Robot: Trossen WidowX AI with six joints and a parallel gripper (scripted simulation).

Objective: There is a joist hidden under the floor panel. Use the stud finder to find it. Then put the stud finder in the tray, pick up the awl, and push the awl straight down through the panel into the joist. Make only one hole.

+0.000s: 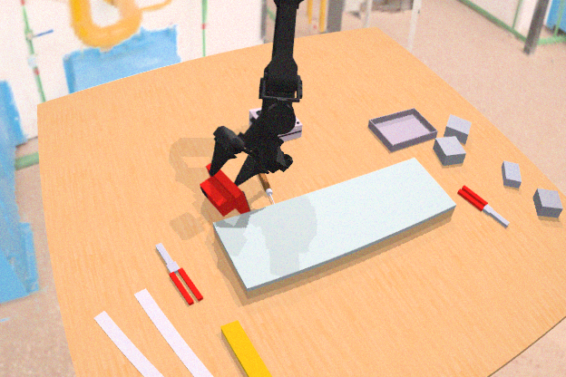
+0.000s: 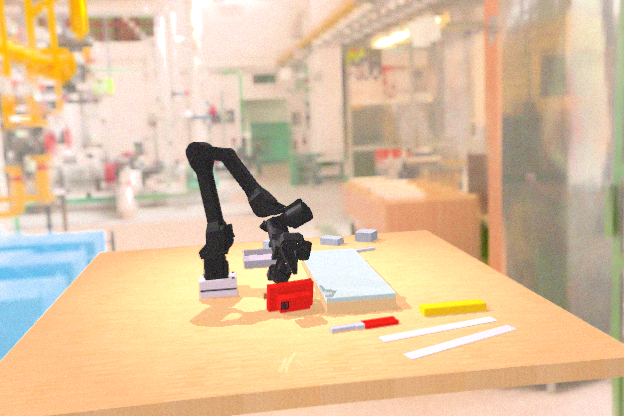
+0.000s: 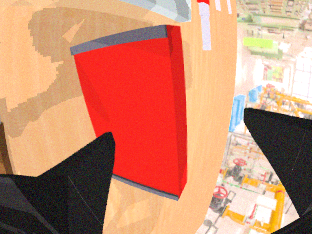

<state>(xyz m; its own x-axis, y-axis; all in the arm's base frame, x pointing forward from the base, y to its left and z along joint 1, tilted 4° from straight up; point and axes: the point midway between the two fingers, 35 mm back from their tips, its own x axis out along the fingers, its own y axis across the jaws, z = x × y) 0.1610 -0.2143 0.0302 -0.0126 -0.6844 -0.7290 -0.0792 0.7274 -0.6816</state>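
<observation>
The red stud finder is 4 cm below my gripper tip, 2 cm to the right of it and 1 cm behind it. From my gripper tip the other things lie so: awl (10 cm to the left, 6 cm below, 2 cm ahead); then yellow strip (37 cm ahead, 17 cm to the right, 6 cm below); then lilac tray (53 cm to the left, 5 cm below, 4 cm ahead).
</observation>
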